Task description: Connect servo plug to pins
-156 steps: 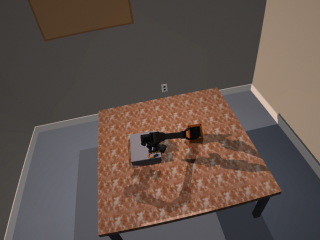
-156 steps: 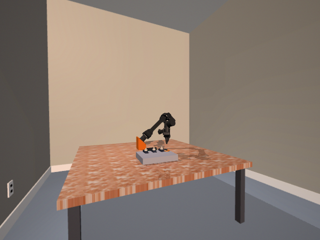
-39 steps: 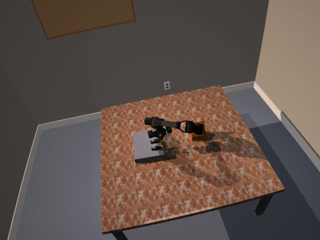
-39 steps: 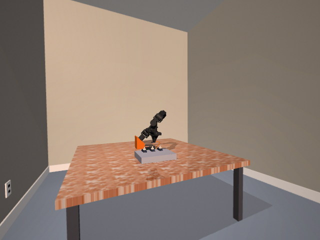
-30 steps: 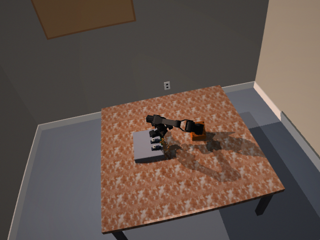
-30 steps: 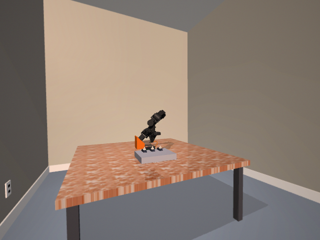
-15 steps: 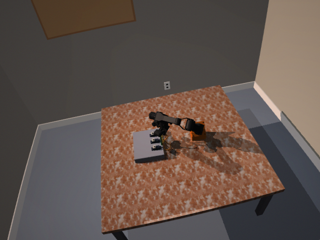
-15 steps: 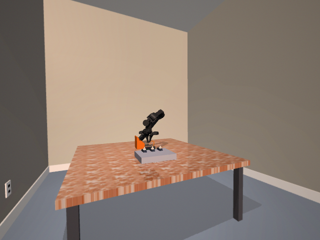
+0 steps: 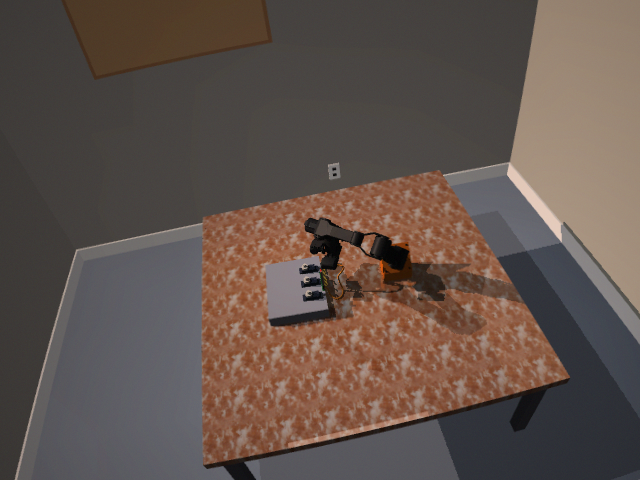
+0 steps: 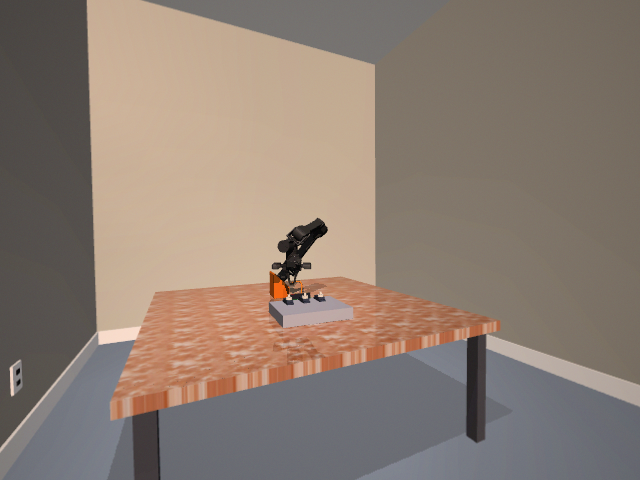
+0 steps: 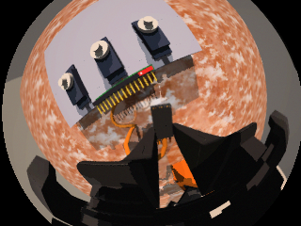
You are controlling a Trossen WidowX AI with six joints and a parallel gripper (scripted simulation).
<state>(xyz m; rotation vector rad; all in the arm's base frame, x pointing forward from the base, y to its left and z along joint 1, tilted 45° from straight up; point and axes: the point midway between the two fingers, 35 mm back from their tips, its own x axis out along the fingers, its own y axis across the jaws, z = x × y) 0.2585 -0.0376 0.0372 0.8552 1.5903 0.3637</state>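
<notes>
Right now my gripper tip is 60 mm short of the red mark, 40 mm above it and 10 mm to the left of it. The rest, counted from my gripper tip: grey printed holder (220 mm ahead, 90 mm below, 30 mm to the left).
</notes>
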